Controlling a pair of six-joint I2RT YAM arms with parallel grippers.
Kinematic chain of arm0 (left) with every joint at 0, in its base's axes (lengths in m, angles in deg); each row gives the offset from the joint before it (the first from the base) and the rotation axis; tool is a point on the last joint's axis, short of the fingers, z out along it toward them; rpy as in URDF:
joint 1: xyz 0 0 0.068 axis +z
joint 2: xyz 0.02 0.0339 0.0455 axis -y
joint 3: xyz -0.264 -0.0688 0 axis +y
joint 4: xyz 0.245 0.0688 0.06 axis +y
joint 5: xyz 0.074 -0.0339 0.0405 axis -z
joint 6: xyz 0.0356 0 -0.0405 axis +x
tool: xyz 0 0 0 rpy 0 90 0
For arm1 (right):
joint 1: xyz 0 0 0.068 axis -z
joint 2: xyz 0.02 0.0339 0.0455 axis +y
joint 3: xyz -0.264 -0.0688 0 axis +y
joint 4: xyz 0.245 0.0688 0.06 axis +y
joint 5: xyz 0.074 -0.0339 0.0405 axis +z
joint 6: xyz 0.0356 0 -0.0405 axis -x
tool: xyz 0 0 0 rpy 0 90 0
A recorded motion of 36 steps. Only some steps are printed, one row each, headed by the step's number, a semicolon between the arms.
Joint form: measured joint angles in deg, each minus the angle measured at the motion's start. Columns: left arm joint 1, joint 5, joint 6, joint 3, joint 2, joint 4; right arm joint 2, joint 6, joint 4, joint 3, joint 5, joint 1.
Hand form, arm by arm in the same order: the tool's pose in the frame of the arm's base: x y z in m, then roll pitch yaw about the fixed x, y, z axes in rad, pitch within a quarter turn. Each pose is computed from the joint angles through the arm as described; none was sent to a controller.
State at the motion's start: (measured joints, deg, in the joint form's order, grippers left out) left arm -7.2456 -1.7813 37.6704 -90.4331 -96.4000 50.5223; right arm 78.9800 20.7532 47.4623 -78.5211 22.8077 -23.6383
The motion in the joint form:
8: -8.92 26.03 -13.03 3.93 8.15 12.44; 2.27 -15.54 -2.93 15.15 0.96 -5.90
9: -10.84 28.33 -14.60 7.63 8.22 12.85; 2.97 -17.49 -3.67 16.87 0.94 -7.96
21: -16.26 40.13 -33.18 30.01 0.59 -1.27; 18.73 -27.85 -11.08 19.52 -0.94 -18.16
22: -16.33 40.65 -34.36 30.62 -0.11 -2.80; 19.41 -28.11 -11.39 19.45 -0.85 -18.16
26: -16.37 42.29 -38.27 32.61 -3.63 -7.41; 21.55 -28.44 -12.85 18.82 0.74 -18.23
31: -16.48 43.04 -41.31 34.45 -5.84 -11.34; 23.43 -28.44 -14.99 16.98 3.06 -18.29
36: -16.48 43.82 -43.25 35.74 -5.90 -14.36; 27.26 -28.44 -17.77 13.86 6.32 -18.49
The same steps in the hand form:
8: 0.2880 -0.0987 0.3336 -2.9506 0.5742 2.3896; 0.2372 0.1509 0.2619 2.7726 0.5163 -2.5303
9: 0.2798 -0.1081 0.3155 -2.8600 0.5198 2.4102; 0.2311 0.1590 0.2503 2.7533 0.4745 -2.5315
21: 0.2578 -0.1362 0.1817 -2.4796 0.1420 2.6693; 0.2235 0.2176 0.1653 2.7324 0.2124 -2.5296
22: 0.2588 -0.1373 0.1763 -2.4684 0.1335 2.6847; 0.2245 0.2186 0.1623 2.7306 0.2052 -2.5337
26: 0.2620 -0.1398 0.1526 -2.4340 0.0749 2.7374; 0.2286 0.2239 0.1551 2.7024 0.1987 -2.5363
31: 0.2622 -0.1409 0.1355 -2.4187 0.0376 2.7753; 0.2364 0.2332 0.1548 2.6581 0.2302 -2.5337
36: 0.2620 -0.1412 0.1311 -2.4024 0.0433 2.7998; 0.2484 0.2481 0.1497 2.5981 0.2594 -2.5275

